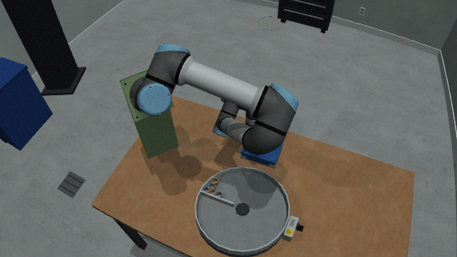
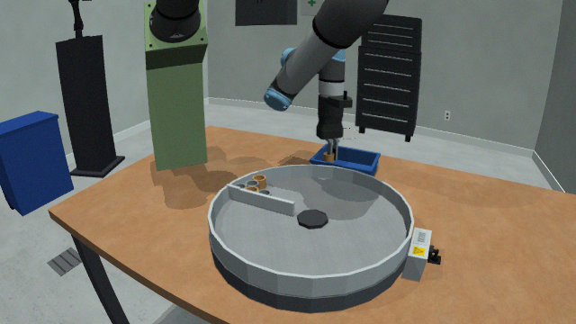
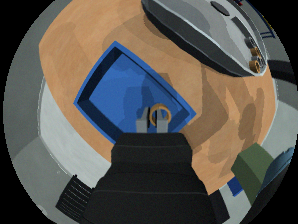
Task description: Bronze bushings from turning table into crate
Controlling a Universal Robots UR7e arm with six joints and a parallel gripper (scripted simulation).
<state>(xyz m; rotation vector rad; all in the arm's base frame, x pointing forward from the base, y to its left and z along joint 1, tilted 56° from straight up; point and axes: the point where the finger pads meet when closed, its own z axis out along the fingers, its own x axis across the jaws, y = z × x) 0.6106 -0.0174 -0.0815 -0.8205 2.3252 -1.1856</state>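
Right now my hand is 50 mm short of the blue crate, 30 mm above it and 10 mm to the right of it. Round my hand: grey turning table: 350 mm to the right, 60 mm behind.
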